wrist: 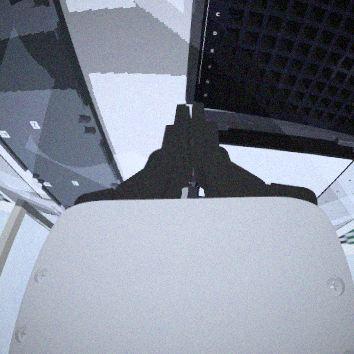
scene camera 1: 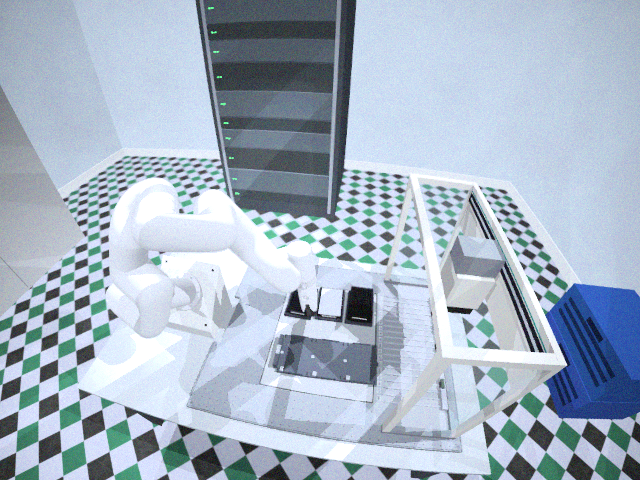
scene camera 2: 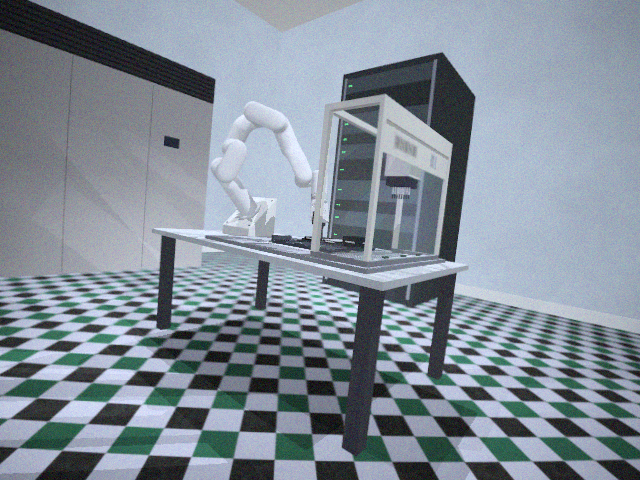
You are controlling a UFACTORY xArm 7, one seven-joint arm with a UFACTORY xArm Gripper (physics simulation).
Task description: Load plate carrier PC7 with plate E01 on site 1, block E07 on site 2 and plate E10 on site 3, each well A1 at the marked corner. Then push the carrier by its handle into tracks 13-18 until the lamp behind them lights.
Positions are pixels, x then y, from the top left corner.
Scene:
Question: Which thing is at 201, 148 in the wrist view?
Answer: The gripper.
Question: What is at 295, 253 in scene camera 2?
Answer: A perforated plate.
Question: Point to a perforated plate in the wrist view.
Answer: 328, 201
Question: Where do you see a white-topped plate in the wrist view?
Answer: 309, 162

